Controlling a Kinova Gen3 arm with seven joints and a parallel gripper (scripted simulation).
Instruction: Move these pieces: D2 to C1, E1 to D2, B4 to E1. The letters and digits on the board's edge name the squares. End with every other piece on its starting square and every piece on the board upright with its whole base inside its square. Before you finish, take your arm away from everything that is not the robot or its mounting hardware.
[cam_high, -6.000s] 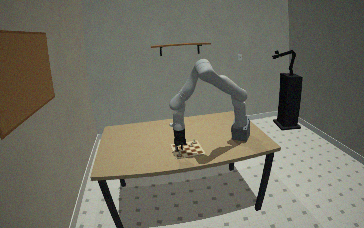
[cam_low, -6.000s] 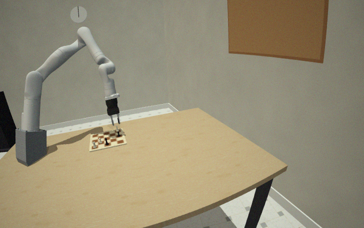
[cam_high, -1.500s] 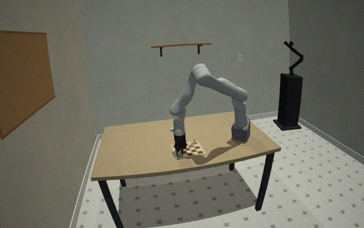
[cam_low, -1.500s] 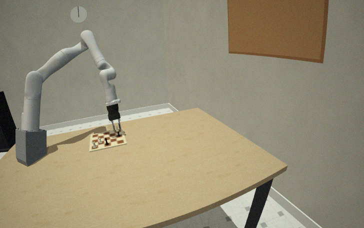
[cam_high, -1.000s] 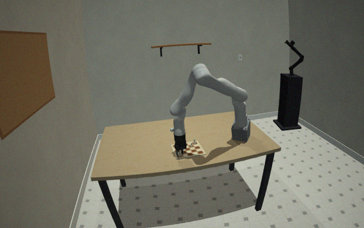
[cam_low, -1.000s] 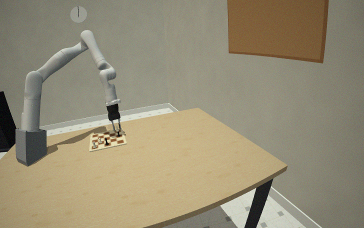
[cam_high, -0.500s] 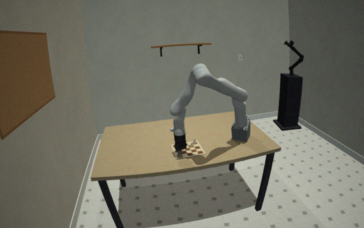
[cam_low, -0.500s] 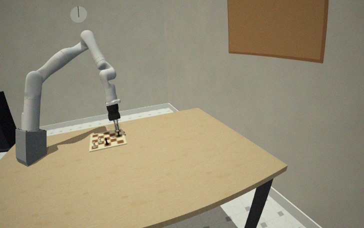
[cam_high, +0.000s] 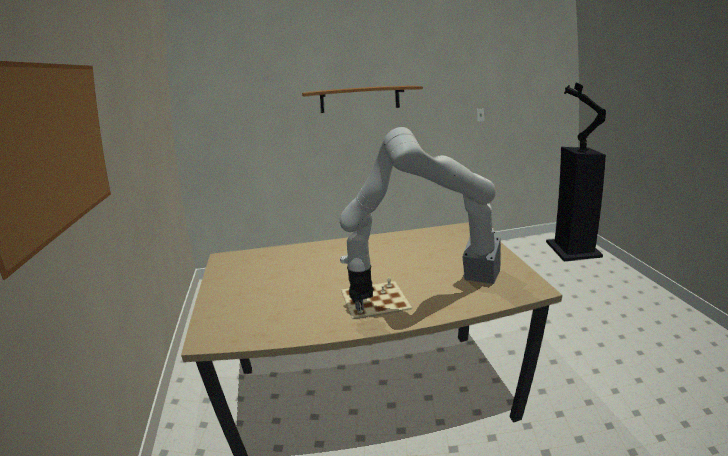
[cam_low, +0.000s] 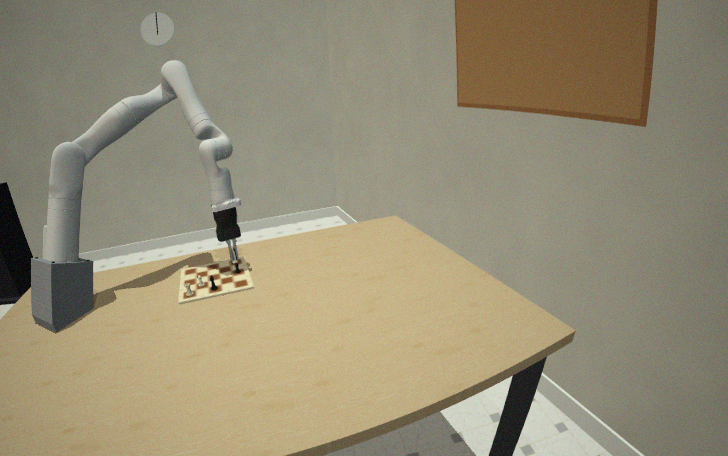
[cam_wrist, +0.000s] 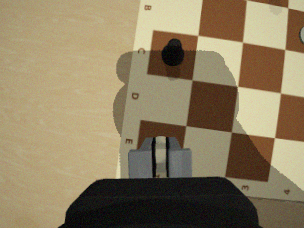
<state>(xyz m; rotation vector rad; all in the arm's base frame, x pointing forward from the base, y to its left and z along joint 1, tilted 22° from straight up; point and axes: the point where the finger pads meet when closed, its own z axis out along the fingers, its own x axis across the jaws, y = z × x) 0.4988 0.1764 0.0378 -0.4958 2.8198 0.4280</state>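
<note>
Now: hand 9 cm to the left of the chessboard, 6 cm past it and 3 cm above it. The rest, counted from my hand: white piece (1 cm below).
</note>
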